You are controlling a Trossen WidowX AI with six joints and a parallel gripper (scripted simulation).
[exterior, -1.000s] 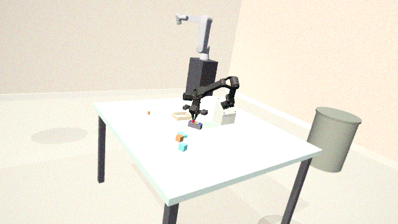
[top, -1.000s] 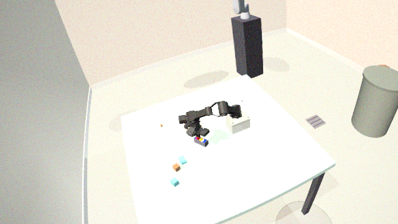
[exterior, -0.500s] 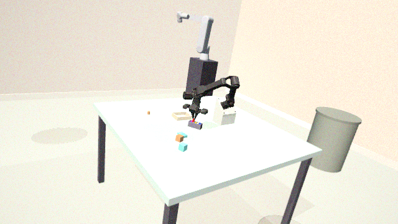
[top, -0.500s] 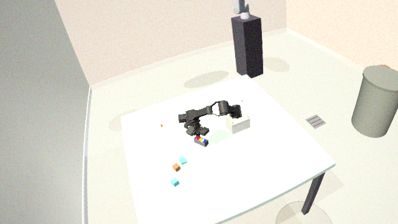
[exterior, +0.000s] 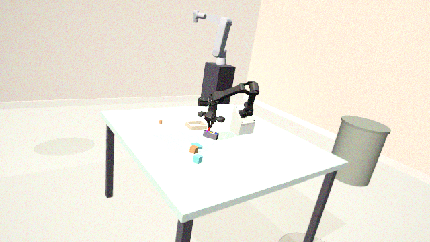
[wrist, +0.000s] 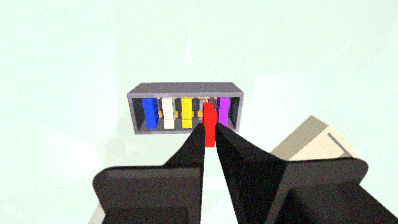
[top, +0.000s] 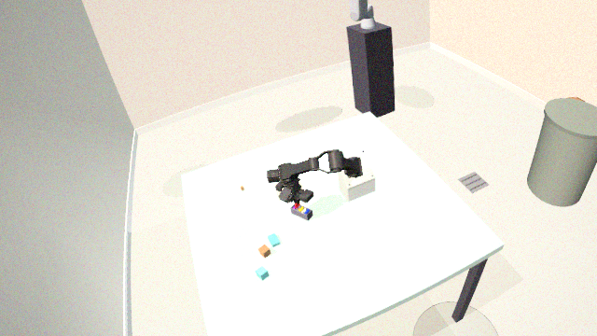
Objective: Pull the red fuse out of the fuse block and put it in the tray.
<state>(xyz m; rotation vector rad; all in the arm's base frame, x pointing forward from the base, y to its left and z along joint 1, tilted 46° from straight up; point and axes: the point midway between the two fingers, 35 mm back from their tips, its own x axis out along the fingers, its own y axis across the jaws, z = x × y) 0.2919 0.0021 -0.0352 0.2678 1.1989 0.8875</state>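
Now: gripper tip 18 cm to the left of the tan tray, 6 cm above it and 3 cm past it. Round my gripper tip: red fuse 1 cm below.
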